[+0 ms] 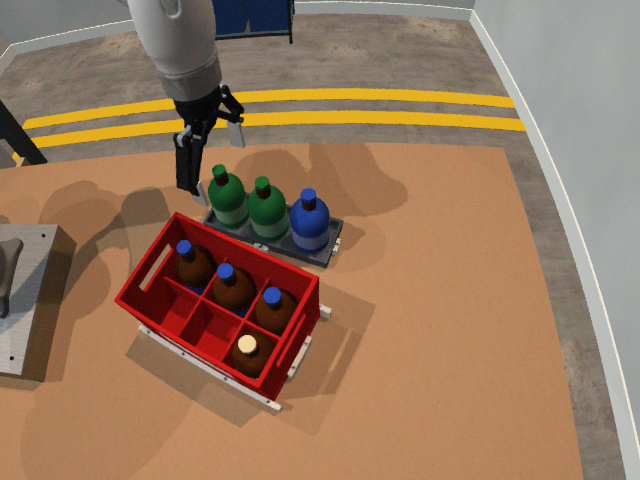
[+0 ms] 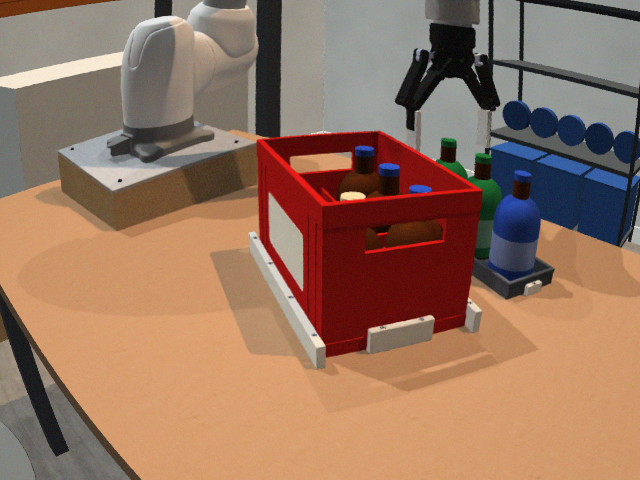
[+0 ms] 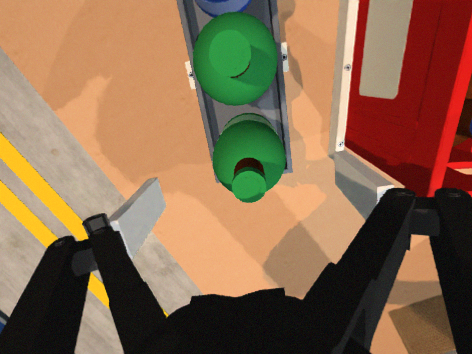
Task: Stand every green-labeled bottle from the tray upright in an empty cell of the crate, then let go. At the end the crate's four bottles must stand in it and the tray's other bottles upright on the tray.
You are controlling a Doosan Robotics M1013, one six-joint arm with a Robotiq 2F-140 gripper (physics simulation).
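Where they show: gripper, fingertip midpoint: [image 1: 221,172] [image 2: 450,148] [image 3: 245,180]; arm's base, link origin: [image 2: 158,142].
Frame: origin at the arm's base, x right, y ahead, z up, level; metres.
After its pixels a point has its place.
A green bottle with a pale green label [image 1: 227,198] @[x -0.122, y 0.579, z 0.014 m] [image 2: 448,166] @[x -0.135, y 0.582, z 0.027 m] [image 3: 249,142] @[x -0.139, y 0.591, z 0.024 m] stands upright at the near-base end of the dark tray [image 1: 334,227] @[x -0.099, y 0.783, z -0.089 m] [image 2: 495,281] @[x -0.023, y 0.729, z -0.080 m] [image 3: 284,115] @[x -0.098, y 0.576, z -0.069 m]. A second such green bottle [image 1: 267,206] @[x -0.088, y 0.657, z 0.023 m] [image 2: 488,198] @[x -0.088, y 0.676, z 0.010 m] [image 3: 225,87] @[x -0.130, y 0.640, z 0.027 m] stands mid-tray, then a blue bottle [image 1: 310,222] @[x -0.048, y 0.732, z 0.019 m] [image 2: 515,222] @[x -0.042, y 0.740, z 0.005 m] [image 3: 223,5] @[x -0.095, y 0.699, z -0.033 m]. The red crate [image 1: 242,240] [image 2: 398,289] @[x 0.169, y 0.683, z -0.024 m] [image 3: 390,120] @[x -0.034, y 0.541, z 0.024 m] holds three blue-capped brown bottles in the tray-side row and a cream-capped brown bottle [image 1: 253,359] @[x 0.191, y 0.625, z 0.033 m] in the far row. Two far-row cells are empty. My gripper [image 1: 218,164] @[x -0.156, y 0.573, z 0.051 m] [image 2: 449,133] @[x -0.156, y 0.573, z 0.051 m] [image 3: 245,180] @[x -0.156, y 0.573, z 0.051 m] is open and empty, above the end green bottle.
White stop strips [image 1: 206,367] @[x 0.180, y 0.523, z -0.064 m] [image 2: 286,294] @[x 0.200, y 0.550, z -0.064 m] [image 3: 345,67] border the crate. The arm's base plate [image 1: 31,289] @[x 0.028, y 0.140, z -0.011 m] [image 2: 155,160] @[x 0.070, y 0.091, z -0.009 m] lies left of the crate. The crate's tray-side wall rises close beside the tray. A shelf rack [image 2: 568,76] stands in the background.
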